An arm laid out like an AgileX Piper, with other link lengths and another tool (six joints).
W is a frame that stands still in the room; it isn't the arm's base.
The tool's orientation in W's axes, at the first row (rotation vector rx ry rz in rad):
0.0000, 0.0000, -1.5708
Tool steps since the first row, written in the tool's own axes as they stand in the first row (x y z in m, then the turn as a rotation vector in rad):
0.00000, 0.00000, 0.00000, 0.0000, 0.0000, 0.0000
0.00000, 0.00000, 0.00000, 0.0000, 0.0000, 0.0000
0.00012, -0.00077, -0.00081, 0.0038, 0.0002, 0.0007
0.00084, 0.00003, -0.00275, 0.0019, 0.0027, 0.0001
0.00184, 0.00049, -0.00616, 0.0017, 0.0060, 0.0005
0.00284, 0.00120, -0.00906, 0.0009, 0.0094, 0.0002
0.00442, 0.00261, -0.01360, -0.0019, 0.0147, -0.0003
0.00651, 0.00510, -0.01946, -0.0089, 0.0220, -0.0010
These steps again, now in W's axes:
0.00000, 0.00000, 0.00000, 0.0000, 0.0000, 0.0000
0.00000, 0.00000, 0.00000, 0.0000, 0.0000, 0.0000
-0.00077, -0.00012, -0.00081, 0.0002, -0.0038, 0.0007
0.00003, -0.00084, -0.00275, 0.0027, -0.0019, 0.0001
0.00049, -0.00184, -0.00616, 0.0060, -0.0017, 0.0005
0.00120, -0.00284, -0.00906, 0.0094, -0.0009, 0.0002
0.00261, -0.00442, -0.01360, 0.0147, 0.0019, -0.0003
0.00510, -0.00651, -0.01946, 0.0220, 0.0089, -0.0010

